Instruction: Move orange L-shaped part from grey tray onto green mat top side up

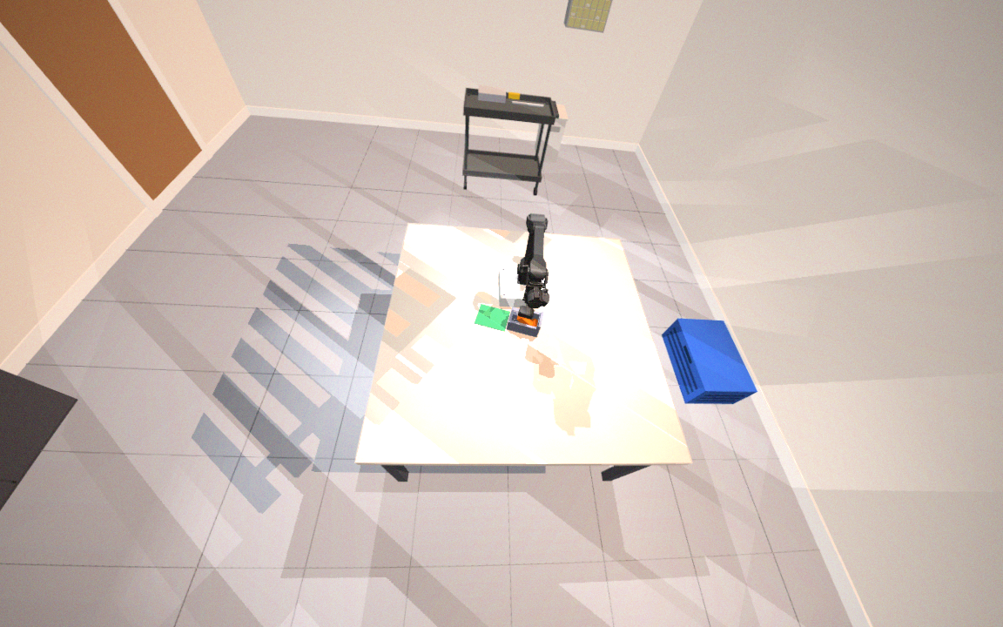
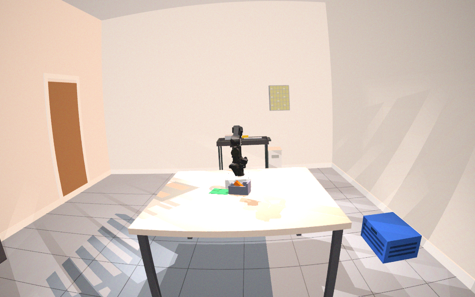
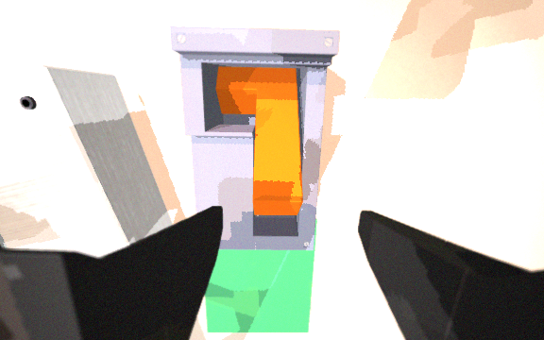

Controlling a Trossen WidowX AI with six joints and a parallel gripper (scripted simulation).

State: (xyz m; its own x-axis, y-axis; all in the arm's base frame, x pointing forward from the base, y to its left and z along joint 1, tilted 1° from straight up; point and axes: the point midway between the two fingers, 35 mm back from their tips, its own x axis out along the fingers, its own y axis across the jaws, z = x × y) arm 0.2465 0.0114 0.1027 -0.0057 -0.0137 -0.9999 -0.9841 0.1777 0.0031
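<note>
The green mat lies 16 cm below my gripper tip, 14 cm to the right of it and 4 cm behind it.
</note>
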